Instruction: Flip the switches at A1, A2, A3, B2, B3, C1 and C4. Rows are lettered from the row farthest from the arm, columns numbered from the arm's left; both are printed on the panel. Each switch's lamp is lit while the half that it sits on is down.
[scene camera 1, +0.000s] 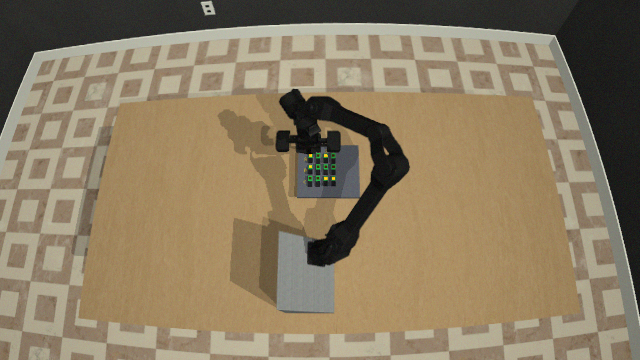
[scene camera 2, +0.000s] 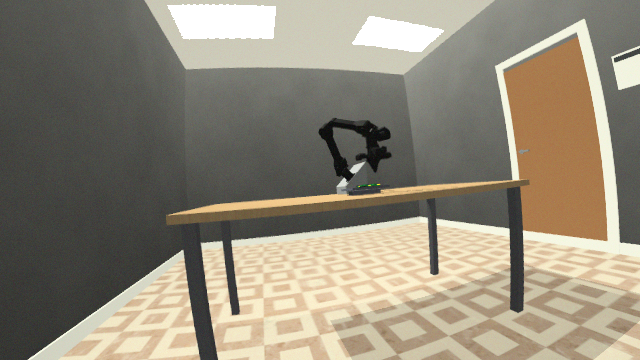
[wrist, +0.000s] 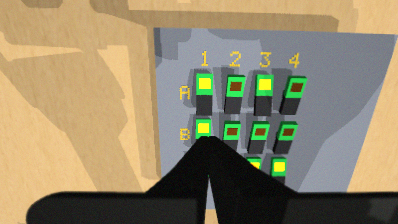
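Observation:
The gripper (scene camera 1: 309, 153), (wrist: 207, 143) shares the scene with a switch A3 (wrist: 263, 83) and a switch A4 (wrist: 295, 85).

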